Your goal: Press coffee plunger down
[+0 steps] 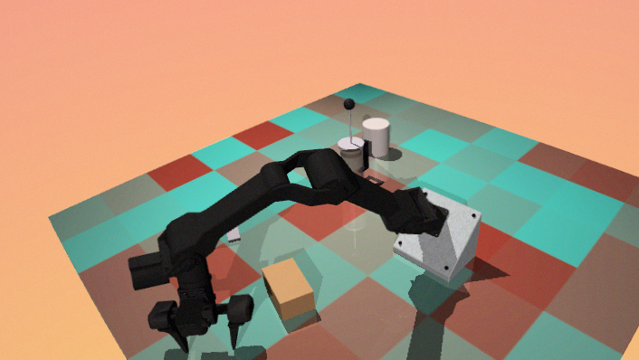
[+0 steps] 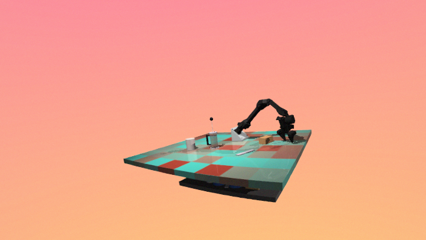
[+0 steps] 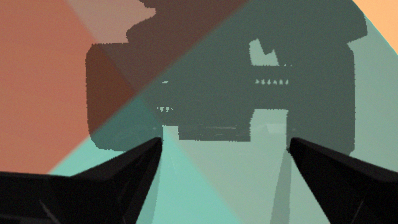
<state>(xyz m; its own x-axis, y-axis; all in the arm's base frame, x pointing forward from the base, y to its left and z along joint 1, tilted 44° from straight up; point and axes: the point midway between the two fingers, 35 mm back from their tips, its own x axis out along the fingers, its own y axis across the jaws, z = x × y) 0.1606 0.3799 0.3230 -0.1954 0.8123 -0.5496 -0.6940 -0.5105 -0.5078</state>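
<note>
Now: the coffee press 61 cm to the right of my gripper tip, 15 cm ahead of it and 12 cm above it.
</note>
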